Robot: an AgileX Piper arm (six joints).
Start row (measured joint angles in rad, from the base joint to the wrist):
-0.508 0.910 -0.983 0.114 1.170 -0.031
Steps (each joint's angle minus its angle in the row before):
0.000 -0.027 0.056 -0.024 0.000 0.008
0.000 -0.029 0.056 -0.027 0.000 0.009
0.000 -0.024 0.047 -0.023 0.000 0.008
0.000 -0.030 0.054 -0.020 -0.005 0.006
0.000 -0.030 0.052 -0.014 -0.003 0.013
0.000 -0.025 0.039 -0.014 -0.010 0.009
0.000 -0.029 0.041 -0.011 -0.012 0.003
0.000 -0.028 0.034 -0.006 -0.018 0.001
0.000 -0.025 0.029 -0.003 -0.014 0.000
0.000 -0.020 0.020 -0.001 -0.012 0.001
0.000 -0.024 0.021 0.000 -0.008 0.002
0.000 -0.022 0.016 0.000 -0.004 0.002
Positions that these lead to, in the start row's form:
-0.508 0.883 -0.927 0.090 1.170 -0.023
-0.508 0.854 -0.871 0.063 1.170 -0.014
-0.508 0.830 -0.824 0.040 1.170 -0.006
-0.508 0.800 -0.770 0.020 1.165 0.000
-0.508 0.770 -0.718 0.006 1.162 0.013
-0.508 0.745 -0.679 -0.008 1.152 0.022
-0.508 0.716 -0.638 -0.019 1.140 0.025
-0.508 0.688 -0.604 -0.025 1.122 0.026
-0.508 0.663 -0.575 -0.028 1.108 0.026
-0.508 0.643 -0.555 -0.029 1.096 0.027
-0.508 0.619 -0.534 -0.029 1.088 0.029
-0.508 0.597 -0.518 -0.029 1.084 0.031

